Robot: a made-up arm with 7 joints.
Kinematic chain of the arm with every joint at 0, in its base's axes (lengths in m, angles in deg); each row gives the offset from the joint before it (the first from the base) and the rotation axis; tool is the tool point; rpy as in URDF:
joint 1: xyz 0 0 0.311 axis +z
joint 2: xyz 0 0 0 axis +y
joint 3: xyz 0 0 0.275 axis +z
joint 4: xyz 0.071 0 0 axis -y
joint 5: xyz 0.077 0 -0.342 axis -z
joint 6: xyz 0 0 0 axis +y
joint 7: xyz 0.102 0 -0.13 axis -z
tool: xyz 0 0 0 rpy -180 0 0
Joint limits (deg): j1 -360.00..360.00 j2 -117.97..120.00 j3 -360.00..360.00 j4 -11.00..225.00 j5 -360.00..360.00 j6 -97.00..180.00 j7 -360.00..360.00
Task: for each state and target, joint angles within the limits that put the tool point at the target. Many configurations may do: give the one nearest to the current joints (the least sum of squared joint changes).
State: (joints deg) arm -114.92 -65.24 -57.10 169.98 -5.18 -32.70 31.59
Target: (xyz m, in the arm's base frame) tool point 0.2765 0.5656 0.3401
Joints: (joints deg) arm -101.31 -75.56 -51.71 185.35 -0.77 -50.52 31.59
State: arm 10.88 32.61 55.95 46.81 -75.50 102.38 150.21
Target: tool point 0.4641 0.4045 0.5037
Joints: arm 6.26 21.49 55.13 91.25 -91.23 88.33 150.21
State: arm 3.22 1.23 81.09 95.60 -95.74 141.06 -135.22
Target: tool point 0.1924 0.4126 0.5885
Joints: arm 9.37 9.95 83.80 83.56 -90.66 136.51 -135.22
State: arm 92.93 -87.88 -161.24 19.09 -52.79 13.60 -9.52
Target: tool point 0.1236 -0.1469 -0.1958
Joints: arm 88.51 -82.06 -172.18 51.78 -47.67 11.23 -9.52
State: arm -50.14 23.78 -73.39 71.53 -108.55 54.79 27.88
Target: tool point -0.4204 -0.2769 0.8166
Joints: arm -56.19 18.19 -99.19 101.83 -110.94 68.90 27.88
